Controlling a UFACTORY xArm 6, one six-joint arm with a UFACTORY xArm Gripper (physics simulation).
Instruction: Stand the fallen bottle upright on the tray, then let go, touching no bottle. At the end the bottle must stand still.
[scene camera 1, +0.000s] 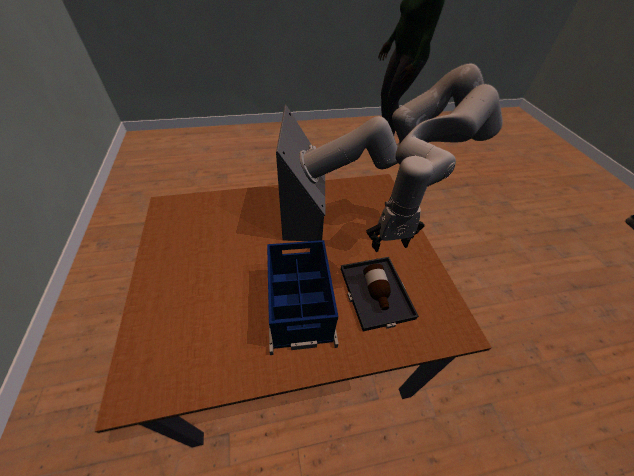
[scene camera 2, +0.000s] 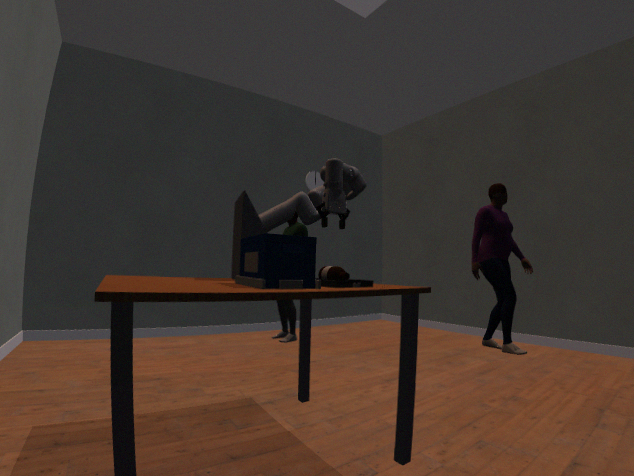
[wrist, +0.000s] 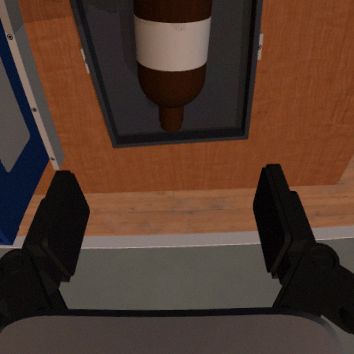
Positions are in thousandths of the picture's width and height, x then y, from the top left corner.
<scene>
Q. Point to my gripper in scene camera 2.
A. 526, 480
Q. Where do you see a brown bottle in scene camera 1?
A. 599, 608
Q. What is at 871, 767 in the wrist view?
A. My gripper.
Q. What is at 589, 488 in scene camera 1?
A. My gripper.
</scene>
